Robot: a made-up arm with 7 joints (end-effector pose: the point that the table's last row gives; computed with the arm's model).
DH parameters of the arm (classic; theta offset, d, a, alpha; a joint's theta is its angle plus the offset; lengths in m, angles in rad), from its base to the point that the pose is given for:
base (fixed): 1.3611 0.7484 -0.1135 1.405
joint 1: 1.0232 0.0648 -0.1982 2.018
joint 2: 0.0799 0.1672 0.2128 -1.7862
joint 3: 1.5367 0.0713 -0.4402 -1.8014
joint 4: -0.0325 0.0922 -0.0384 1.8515
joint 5: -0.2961 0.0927 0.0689 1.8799
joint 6: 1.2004 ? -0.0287 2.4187
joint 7: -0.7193 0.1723 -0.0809 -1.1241
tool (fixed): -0.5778 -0.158 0 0
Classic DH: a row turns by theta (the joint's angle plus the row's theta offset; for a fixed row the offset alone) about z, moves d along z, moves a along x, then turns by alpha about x.
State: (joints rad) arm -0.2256 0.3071 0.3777 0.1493 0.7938 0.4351 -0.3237
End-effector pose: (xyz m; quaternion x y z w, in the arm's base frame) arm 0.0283 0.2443 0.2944 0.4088 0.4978 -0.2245 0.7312
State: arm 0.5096 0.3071 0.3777 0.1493 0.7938 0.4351 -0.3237
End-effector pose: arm 0.0137 0.4572 0.6446 0.6221 0.5127 0.0366 0.5907
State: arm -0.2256 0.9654 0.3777 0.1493 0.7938 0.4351 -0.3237
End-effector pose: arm 0.0841 0.1887 0.2238 0.4048 0.5315 -0.4975 0.5533
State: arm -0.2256 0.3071 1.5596 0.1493 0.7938 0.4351 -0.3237
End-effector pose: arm 0.1912 0.4008 0.7003 0.8208 0.3442 0.0386 0.4543
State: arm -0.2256 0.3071 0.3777 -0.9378 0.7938 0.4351 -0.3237
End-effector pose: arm 0.1053 0.1812 0.2654 0.3335 0.7830 0.1601 0.5001
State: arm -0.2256 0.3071 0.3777 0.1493 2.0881 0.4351 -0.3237
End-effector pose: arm 0.0583 0.3663 0.1612 0.8237 0.3162 0.1251 0.4537
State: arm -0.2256 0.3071 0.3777 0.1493 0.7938 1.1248 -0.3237
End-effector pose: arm 0.0773 0.1180 0.3203 0.1802 0.6347 -0.0093 0.7514
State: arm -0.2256 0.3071 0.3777 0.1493 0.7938 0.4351 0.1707
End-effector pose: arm 0.0714 0.2851 0.2405 0.4957 0.2772 -0.2759 0.7754
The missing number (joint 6, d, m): 0.1067
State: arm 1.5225 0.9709 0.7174 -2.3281 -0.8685 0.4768 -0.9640
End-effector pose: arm 0.4048 0.2470 1.1770 0.1431 -0.0992 0.7354 0.6549
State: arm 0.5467 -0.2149 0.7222 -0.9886 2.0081 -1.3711 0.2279
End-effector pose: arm -0.0600 0.4332 1.1322 -0.4040 -0.8754 0.2293 0.1339
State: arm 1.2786 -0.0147 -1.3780 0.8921 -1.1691 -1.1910 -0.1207
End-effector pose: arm 0.2021 0.1559 0.4769 -0.1185 -0.7275 -0.4489 0.5052
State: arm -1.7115 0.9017 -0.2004 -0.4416 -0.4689 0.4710 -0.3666
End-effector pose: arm -0.0748 -0.5508 0.5072 0.5196 -0.4383 0.7241 0.1162
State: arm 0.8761 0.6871 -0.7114 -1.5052 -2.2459 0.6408 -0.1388
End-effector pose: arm -0.0502 0.3539 0.6912 -0.6500 -0.1276 0.3746 0.6487
